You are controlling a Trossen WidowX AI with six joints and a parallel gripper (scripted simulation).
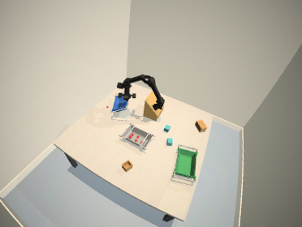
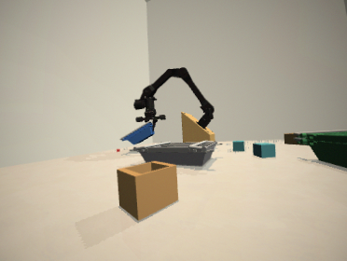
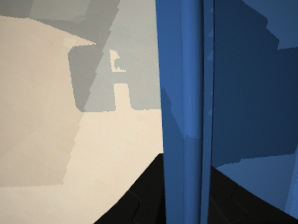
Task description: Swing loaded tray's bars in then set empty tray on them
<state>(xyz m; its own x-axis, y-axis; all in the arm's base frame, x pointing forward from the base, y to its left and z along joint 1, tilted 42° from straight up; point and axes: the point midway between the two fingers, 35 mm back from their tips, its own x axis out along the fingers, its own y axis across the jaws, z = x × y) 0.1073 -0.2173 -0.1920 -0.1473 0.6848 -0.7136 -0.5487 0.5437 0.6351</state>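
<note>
Right now my gripper tip is 6 cm to the left of the blue tray and 4 cm short of it. Round my gripper tip: brown block (80 cm to the left, 29 cm behind, 8 cm below); small brown box (55 cm ahead, 44 cm to the left, 10 cm below).
</note>
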